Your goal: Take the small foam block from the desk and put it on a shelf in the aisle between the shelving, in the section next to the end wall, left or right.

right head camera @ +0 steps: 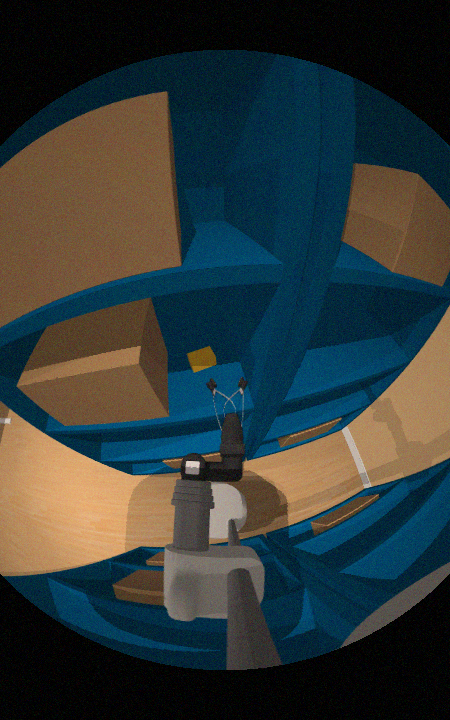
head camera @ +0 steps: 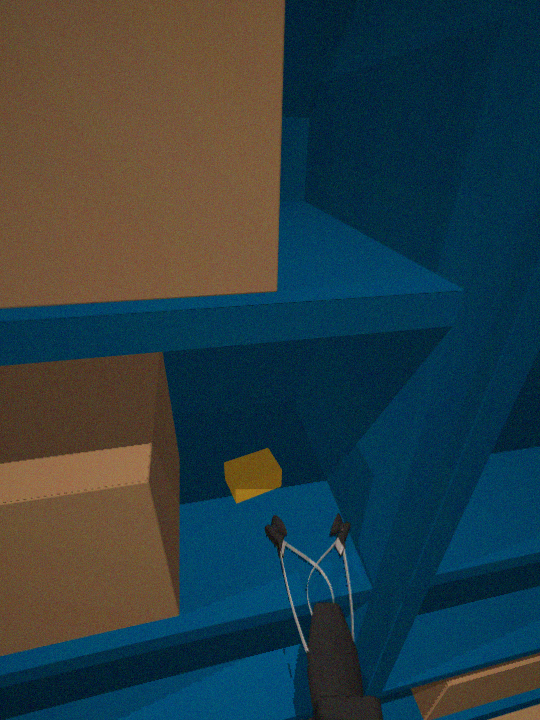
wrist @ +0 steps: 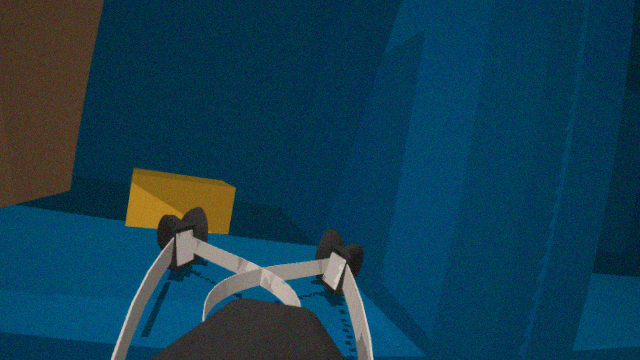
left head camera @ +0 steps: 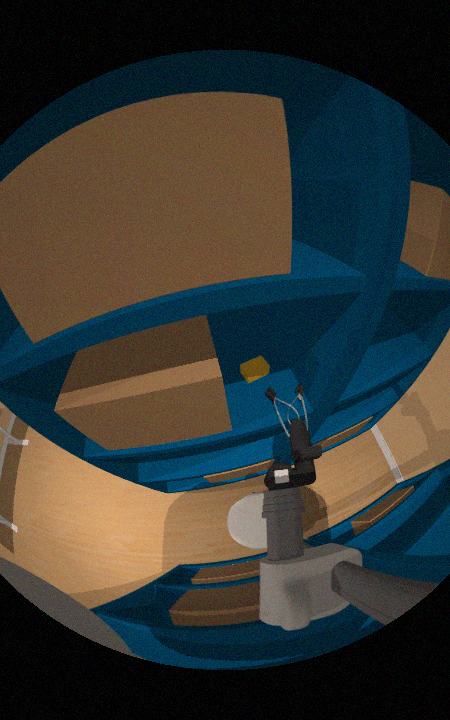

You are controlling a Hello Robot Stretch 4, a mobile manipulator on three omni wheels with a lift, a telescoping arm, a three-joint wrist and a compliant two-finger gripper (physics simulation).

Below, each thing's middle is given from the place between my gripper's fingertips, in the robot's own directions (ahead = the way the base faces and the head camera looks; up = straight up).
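My gripper is 90 mm to the right of the small yellow foam block [head camera: 248,476] and 80 mm short of it. There is a shelf [head camera: 97,470] as well, and it lies 430 mm to the left of my hand, 50 mm behind it and 120 mm above it. Going by their middles, the small yellow foam block is the nearest to my gripper of the things named here.
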